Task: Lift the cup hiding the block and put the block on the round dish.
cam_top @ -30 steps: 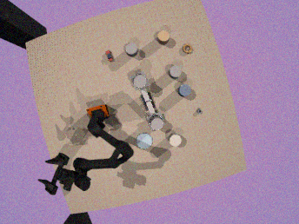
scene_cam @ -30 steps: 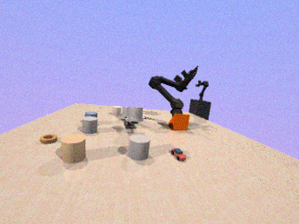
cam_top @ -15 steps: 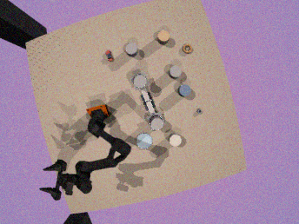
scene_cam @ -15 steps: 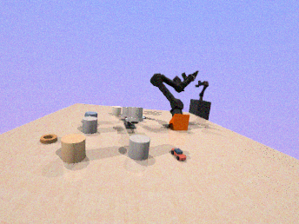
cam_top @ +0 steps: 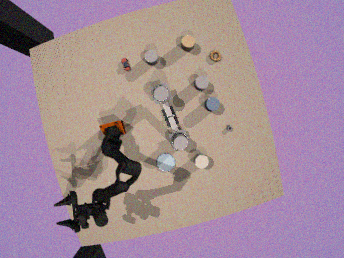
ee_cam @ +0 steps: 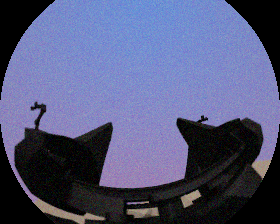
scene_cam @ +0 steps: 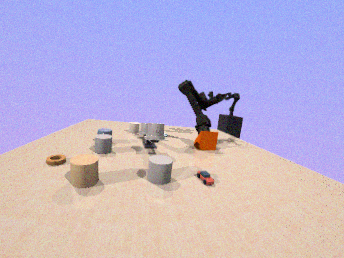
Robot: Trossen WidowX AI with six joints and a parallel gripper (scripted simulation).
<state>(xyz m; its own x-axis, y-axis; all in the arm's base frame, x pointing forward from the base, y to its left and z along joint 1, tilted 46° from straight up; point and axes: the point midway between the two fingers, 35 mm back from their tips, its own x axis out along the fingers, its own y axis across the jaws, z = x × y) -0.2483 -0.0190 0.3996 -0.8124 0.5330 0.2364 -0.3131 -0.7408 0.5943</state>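
My gripper tip is 60 cm short of the pale bluish block, 15 cm to the right of it and 31 cm above it. From my gripper tip the other things lie so: cream cup (67 cm ahead, 1 cm to the left, 31 cm below); then balance beam (59 cm ahead, 29 cm to the left, 31 cm below); then round light-blue dish (50 cm ahead, 5 cm to the left, 34 cm below).
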